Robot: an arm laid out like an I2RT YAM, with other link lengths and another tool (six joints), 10 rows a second.
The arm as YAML. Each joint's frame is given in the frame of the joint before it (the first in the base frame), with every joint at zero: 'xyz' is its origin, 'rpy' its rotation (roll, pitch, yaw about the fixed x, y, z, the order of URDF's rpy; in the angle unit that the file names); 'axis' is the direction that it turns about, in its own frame. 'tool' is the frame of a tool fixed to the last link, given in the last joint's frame.
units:
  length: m
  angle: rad
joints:
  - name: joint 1
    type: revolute
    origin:
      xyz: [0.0, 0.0, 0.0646]
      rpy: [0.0, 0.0, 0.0]
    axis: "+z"
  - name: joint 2
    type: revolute
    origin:
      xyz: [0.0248, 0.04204, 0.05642]
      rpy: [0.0, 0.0, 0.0]
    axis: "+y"
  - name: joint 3
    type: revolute
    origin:
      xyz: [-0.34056, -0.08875, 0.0]
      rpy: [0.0, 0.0, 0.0]
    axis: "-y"
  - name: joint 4
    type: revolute
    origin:
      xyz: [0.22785, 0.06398, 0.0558]
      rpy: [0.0, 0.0, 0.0]
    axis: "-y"
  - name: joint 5
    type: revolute
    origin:
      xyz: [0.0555, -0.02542, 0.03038]
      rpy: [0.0, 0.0, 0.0]
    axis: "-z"
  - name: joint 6
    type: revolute
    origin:
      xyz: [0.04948, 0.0, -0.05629]
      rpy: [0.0, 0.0, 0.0]
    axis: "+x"
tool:
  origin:
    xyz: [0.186, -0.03, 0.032]
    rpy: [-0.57, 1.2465, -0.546]
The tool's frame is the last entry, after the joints.
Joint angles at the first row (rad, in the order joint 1, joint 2, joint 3, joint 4, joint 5, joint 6):
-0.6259, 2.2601, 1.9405, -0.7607, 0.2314, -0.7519
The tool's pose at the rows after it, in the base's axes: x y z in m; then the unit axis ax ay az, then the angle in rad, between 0 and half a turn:
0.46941 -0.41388 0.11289 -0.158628 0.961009 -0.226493 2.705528
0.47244 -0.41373 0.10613 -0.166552 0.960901 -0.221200 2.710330
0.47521 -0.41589 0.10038 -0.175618 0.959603 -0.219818 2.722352
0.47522 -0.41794 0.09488 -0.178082 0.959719 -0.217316 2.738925
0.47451 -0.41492 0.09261 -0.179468 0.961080 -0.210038 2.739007
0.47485 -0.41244 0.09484 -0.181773 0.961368 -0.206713 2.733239
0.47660 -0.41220 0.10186 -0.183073 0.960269 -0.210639 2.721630
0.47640 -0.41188 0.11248 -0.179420 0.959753 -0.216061 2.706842
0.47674 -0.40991 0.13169 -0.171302 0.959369 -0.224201 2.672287
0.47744 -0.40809 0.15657 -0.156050 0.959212 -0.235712 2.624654
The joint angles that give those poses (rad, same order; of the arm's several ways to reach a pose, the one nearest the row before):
-0.6247, 2.2741, 1.9424, -0.7727, 0.2286, -0.7616
-0.6250, 2.2905, 1.9520, -0.7735, 0.2225, -0.7767
-0.6250, 2.3104, 1.9701, -0.7776, 0.2267, -0.7959
-0.6251, 2.3292, 1.9908, -0.7929, 0.2347, -0.8021
-0.6257, 2.3298, 1.9904, -0.8025, 0.2245, -0.8035
-0.6258, 2.3240, 1.9905, -0.8087, 0.2151, -0.8068
-0.6253, 2.3136, 1.9922, -0.8069, 0.2117, -0.8086
-0.6255, 2.2948, 1.9909, -0.8079, 0.2090, -0.8012
-0.6258, 2.2594, 1.9857, -0.8067, 0.1971, -0.7831
-0.6255, 2.2181, 1.9864, -0.8063, 0.1836, -0.7493

